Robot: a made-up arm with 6 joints.
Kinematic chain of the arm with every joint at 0, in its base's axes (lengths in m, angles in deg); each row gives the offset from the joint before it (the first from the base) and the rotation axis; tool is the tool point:
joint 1: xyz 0 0 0.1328 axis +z
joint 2: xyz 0 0 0 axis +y
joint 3: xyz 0 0 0.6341 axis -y
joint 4: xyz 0 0 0 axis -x
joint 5: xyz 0.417 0 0 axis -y
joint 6: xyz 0 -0.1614 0 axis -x
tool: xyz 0 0 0
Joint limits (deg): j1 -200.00..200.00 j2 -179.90..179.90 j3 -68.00..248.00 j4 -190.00..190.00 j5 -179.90..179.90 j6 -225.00..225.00
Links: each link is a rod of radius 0.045 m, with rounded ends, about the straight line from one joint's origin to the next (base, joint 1, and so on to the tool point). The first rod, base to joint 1, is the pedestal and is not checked.
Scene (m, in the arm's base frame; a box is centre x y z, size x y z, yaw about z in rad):
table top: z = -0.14
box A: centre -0.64 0.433 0 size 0.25 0.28 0.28 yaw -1.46
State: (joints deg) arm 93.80 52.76 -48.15 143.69 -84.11 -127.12
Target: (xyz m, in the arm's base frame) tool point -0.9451 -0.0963 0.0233
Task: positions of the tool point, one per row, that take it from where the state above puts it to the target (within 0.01 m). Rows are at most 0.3 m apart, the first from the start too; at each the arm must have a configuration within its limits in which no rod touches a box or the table.
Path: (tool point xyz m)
1: -0.2481 0.5858 0.1280
2: -0.3512 0.6363 0.1987
3: -0.4631 0.6509 0.2971
4: -0.5693 0.6242 0.4168
5: -0.6550 0.5567 0.5497
6: -0.7065 0.4555 0.6867
7: -0.7141 0.3325 0.8184
8: -0.6736 0.2032 0.9355
9: -0.5875 0.0838 1.0301
10: -0.8052 0.0859 0.8282
11: -0.9471 0.0457 0.5708
12: -0.9944 -0.0215 0.2909
13: -0.9451 -0.0963 0.0233

